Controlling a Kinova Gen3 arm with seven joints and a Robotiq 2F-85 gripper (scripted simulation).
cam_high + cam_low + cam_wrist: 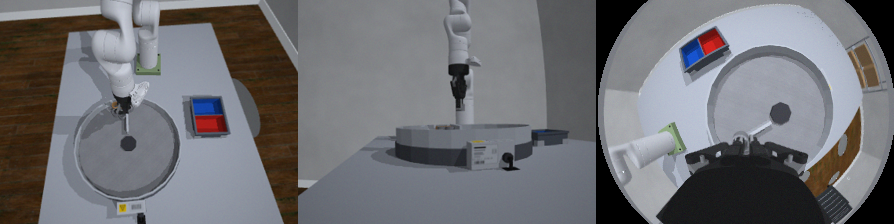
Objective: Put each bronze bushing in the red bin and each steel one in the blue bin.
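My gripper is now 40 mm past the bin, 350 mm to the right of it and 130 mm above it. Round my hand: round grey turntable: 110 mm ahead, 100 mm below.
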